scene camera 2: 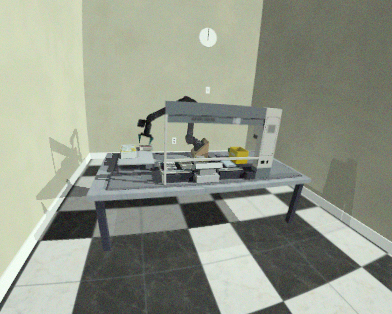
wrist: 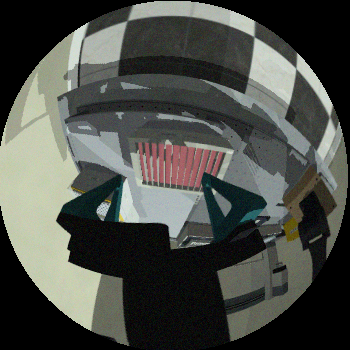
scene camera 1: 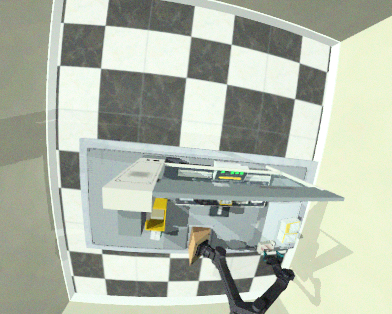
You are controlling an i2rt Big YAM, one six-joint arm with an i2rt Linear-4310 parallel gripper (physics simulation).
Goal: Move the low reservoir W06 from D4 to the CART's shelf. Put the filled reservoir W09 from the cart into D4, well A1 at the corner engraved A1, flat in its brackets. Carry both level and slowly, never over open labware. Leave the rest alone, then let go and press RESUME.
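Frame: origin at the arm's base, x ahead, y left, z up, level; centimetres.
Seen in the pictures: gripper, between the fingertips: (scene camera 2: 144,144) (wrist: 161,177) (scene camera 1: 270,250); arm's base, origin of its link: (wrist: 311,207) (scene camera 1: 201,247).
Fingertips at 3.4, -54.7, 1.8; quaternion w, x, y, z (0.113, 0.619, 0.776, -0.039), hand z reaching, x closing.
Observation:
Offsets run from my fingertips to a thing's top centre, as dx, dy, dz.
A white reservoir {+0.1, +1.7, -2.2} (scene camera 1: 266,247) (scene camera 2: 145,148) (wrist: 175,162) with red-filled channels lies flat near the edge of the pale cart shelf (scene camera 1: 272,223) (scene camera 2: 135,159) (wrist: 155,206). Its label is not readable. My gripper (scene camera 1: 273,254) (scene camera 2: 145,140) (wrist: 161,177) is open and empty, with its teal fingers apart above the reservoir. In scene camera 2 a small gap shows between the fingertips and the reservoir. D4 and its contents cannot be made out under the hood. A panel (scene camera 1: 231,174) with green lights and a yellow bar shows at the back of the deck; its text is not legible.
A white and yellow labware box {+22.6, -10.9, +1.7} (scene camera 1: 288,231) (scene camera 2: 128,152) stands on the cart beside the reservoir. The hood's grey top (scene camera 1: 240,190) (scene camera 2: 215,112) overhangs the deck labware. A yellow bin {+15.6, +89.7, +2.2} (scene camera 1: 157,224) (scene camera 2: 238,155) (wrist: 291,230) stands beyond the brown arm mount (scene camera 1: 199,240) (scene camera 2: 200,149) (wrist: 303,192).

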